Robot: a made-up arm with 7 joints. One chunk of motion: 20 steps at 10 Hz.
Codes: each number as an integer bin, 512 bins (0 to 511) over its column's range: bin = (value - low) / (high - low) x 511, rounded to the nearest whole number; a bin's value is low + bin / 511 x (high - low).
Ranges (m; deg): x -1.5..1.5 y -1.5..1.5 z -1.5..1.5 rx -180..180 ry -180..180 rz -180..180
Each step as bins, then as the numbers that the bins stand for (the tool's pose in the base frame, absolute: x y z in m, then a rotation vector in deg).
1 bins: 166 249 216 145 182 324
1 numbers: -0.5254 -0.0382 -0.2319 -77.85 -51.78 48.26
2 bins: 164 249 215 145 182 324
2 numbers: -0.5372 -0.0382 -0.2378 -77.85 -51.78 48.26
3 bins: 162 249 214 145 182 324
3 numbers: -0.5489 -0.0382 -0.2436 -77.85 -51.78 48.26
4 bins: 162 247 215 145 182 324
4 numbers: -0.5489 -0.0499 -0.2378 -77.85 -51.78 48.26
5 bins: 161 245 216 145 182 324
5 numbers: -0.5548 -0.0616 -0.2319 -77.85 -51.78 48.26
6 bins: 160 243 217 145 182 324
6 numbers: -0.5607 -0.0734 -0.2260 -77.85 -51.78 48.26
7 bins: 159 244 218 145 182 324
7 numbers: -0.5665 -0.0675 -0.2202 -77.85 -51.78 48.26
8 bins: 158 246 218 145 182 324
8 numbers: -0.5724 -0.0558 -0.2202 -77.85 -51.78 48.26
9 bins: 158 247 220 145 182 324
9 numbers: -0.5724 -0.0499 -0.2084 -77.85 -51.78 48.26
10 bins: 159 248 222 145 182 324
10 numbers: -0.5665 -0.0440 -0.1967 -77.85 -51.78 48.26
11 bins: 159 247 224 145 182 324
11 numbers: -0.5665 -0.0499 -0.1849 -77.85 -51.78 48.26
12 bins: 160 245 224 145 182 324
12 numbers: -0.5607 -0.0616 -0.1849 -77.85 -51.78 48.26
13 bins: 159 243 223 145 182 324
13 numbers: -0.5665 -0.0734 -0.1908 -77.85 -51.78 48.26
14 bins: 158 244 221 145 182 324
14 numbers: -0.5724 -0.0675 -0.2025 -77.85 -51.78 48.26
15 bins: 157 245 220 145 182 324
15 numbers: -0.5783 -0.0616 -0.2084 -77.85 -51.78 48.26
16 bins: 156 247 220 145 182 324
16 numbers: -0.5841 -0.0499 -0.2084 -77.85 -51.78 48.26
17 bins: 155 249 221 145 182 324
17 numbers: -0.5900 -0.0382 -0.2025 -77.85 -51.78 48.26
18 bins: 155 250 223 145 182 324
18 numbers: -0.5900 -0.0323 -0.1908 -77.85 -51.78 48.26
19 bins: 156 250 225 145 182 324
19 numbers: -0.5841 -0.0323 -0.1791 -77.85 -51.78 48.26
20 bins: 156 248 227 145 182 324
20 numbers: -0.5841 -0.0440 -0.1673 -77.85 -51.78 48.26
